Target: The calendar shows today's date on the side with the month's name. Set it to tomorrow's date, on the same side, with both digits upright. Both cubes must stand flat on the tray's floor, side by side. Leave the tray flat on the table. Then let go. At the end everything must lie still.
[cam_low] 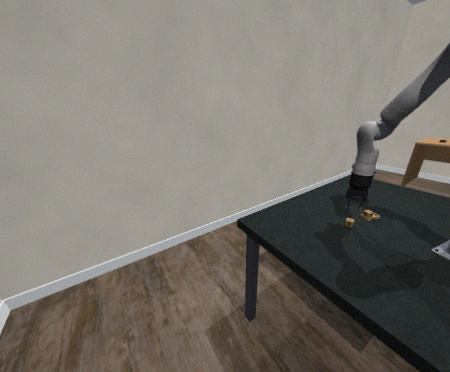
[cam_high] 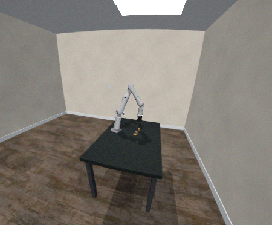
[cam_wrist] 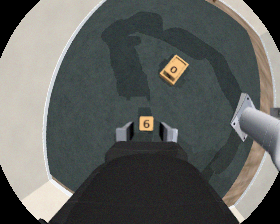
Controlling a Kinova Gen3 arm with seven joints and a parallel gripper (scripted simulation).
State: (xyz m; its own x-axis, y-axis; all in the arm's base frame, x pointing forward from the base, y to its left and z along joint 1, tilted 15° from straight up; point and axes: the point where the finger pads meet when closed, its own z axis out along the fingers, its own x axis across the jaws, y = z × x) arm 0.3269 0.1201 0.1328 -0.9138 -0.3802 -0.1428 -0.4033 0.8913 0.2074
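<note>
The wooden date cube lies 90 mm below my hand.
</note>
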